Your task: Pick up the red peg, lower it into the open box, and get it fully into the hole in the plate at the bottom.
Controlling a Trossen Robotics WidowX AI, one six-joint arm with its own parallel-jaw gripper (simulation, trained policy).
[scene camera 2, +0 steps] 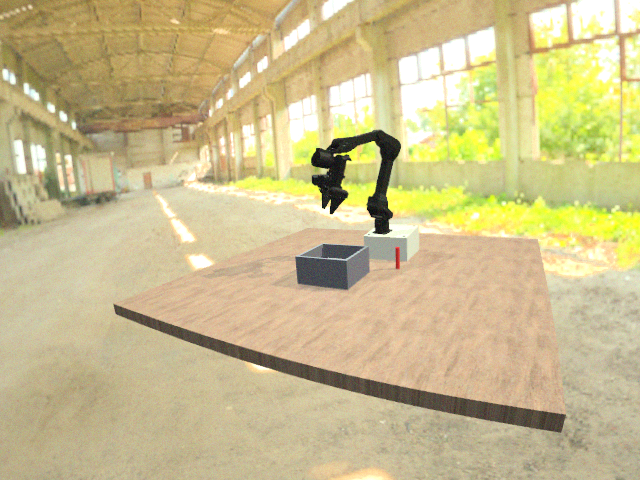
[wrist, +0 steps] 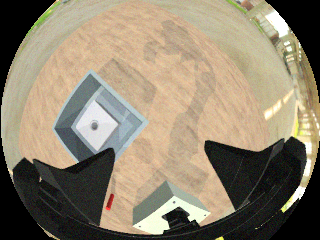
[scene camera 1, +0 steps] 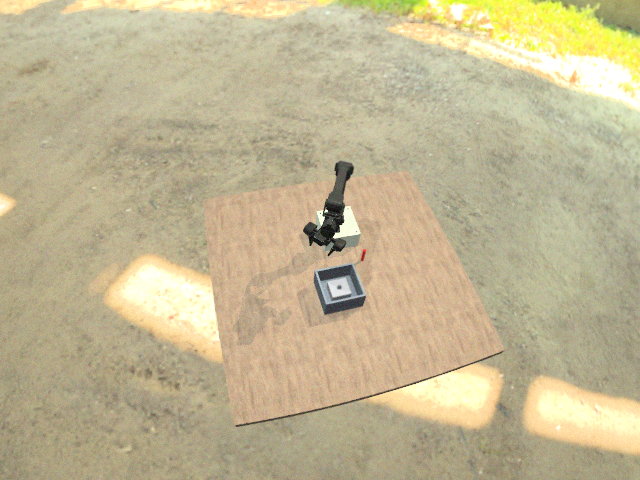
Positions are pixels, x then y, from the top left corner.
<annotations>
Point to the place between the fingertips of the gripper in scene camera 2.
At 327, 211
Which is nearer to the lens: the pale plate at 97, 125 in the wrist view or the grey box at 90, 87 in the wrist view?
The pale plate.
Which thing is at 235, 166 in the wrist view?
The gripper.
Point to a grey box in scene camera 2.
314, 267
</annotations>
